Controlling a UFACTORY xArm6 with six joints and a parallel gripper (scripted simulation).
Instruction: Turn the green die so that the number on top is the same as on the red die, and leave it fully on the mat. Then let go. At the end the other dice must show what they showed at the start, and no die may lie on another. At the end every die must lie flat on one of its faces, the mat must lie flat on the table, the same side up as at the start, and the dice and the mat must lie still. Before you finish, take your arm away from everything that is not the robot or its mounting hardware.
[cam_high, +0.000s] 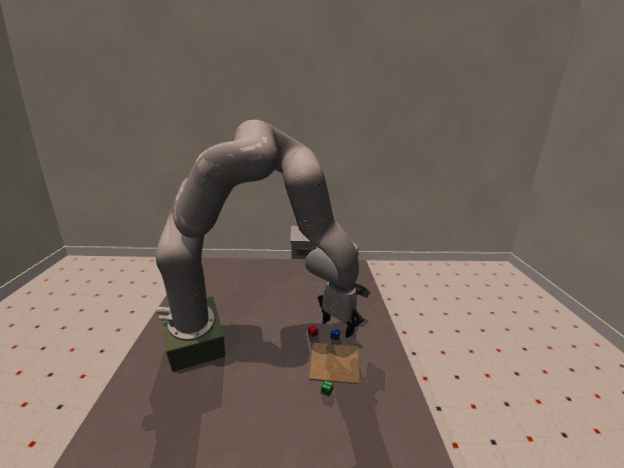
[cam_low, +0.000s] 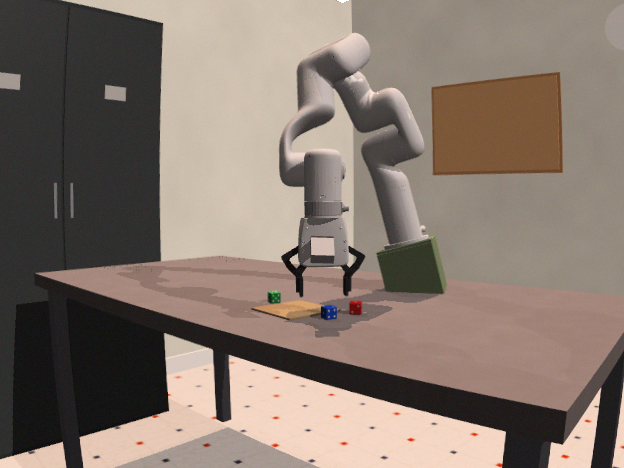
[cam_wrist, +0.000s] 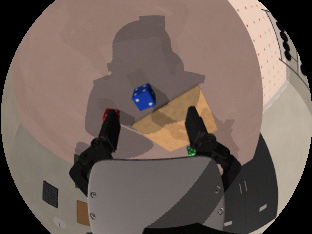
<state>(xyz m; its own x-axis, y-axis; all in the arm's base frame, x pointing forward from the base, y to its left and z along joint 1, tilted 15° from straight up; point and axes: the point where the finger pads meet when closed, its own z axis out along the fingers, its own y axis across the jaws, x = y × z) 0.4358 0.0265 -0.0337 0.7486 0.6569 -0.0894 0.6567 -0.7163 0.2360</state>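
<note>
Now: hand 1 cm to the right of the blue die and 4 cm above it. From my hand the other things lie so: green die: 6 cm behind, 19 cm to the right, 4 cm below; then red die: 7 cm behind, 3 cm to the left, 4 cm below; then tan mat: 2 cm behind, 9 cm to the right, 5 cm below.
</note>
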